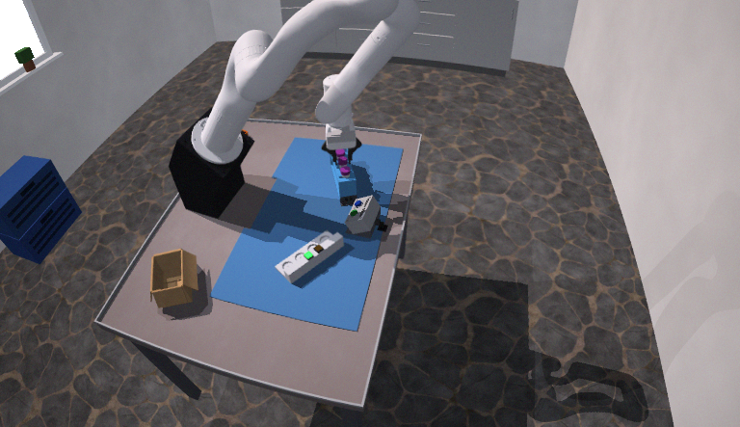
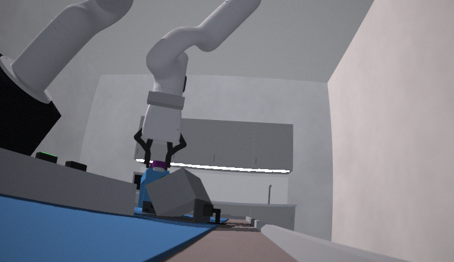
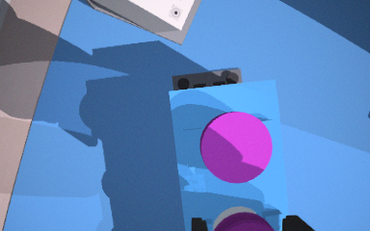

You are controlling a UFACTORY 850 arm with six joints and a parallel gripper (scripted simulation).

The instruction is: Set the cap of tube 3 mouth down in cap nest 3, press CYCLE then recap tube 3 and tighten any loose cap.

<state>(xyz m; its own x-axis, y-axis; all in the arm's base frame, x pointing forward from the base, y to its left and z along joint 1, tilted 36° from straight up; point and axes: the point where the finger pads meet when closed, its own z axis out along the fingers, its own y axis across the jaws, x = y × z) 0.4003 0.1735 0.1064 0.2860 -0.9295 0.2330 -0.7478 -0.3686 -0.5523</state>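
Right now my hand is 10 mm above the magenta cap. Also, from my hand: grey key housing (110 mm ahead, 170 mm to the right, 80 mm below); then blue key (90 mm ahead, 140 mm to the right, 60 mm below); then green key (90 mm ahead, 190 mm to the right, 60 mm below).
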